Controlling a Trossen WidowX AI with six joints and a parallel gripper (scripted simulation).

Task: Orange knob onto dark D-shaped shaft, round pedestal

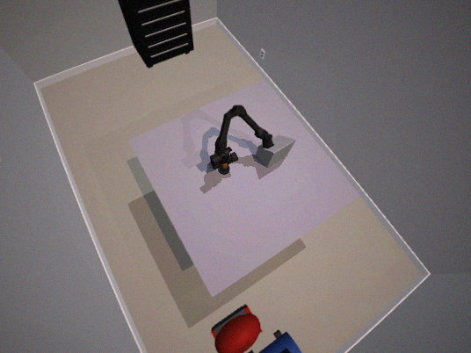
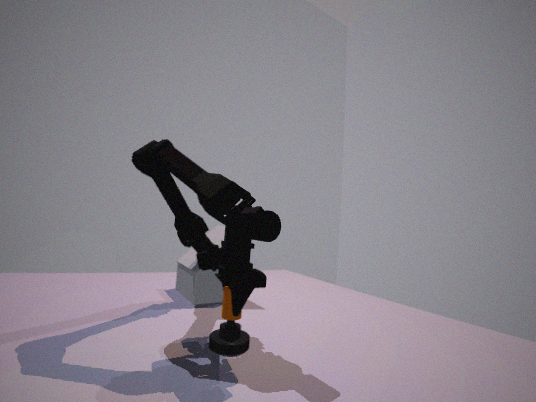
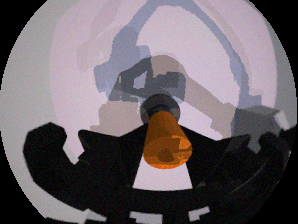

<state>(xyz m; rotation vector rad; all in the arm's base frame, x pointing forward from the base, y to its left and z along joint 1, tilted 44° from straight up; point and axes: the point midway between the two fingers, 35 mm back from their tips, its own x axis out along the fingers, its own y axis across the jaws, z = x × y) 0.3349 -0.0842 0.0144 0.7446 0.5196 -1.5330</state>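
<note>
The orange knob is 20 mm above my gripper tip. From my gripper tip the other things lie so: dark round pedestal (40 mm below).
</note>
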